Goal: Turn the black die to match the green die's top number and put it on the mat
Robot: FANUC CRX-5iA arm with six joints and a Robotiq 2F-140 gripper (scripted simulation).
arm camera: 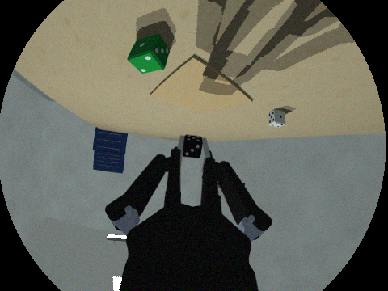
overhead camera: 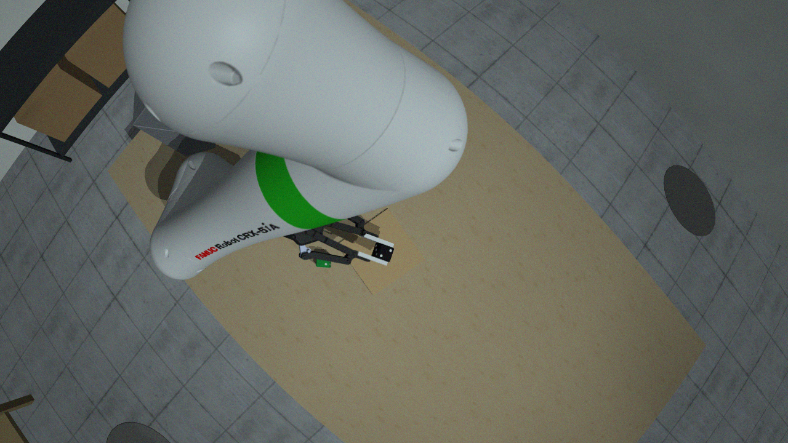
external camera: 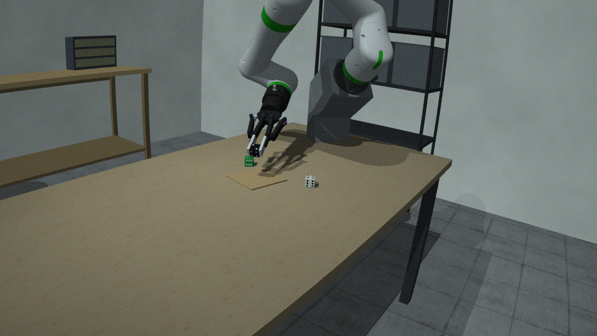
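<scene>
Right now my hand is 10 cm above the tan mat, 1 cm to the right of it and 1 cm short of it. The rest, counted from my hand: white die: 14 cm to the left, 11 cm behind, 9 cm below; then black die: 1 cm to the left, 1 cm below, 1 cm ahead; then green die: 11 cm to the right, 9 cm below, 3 cm behind.
</scene>
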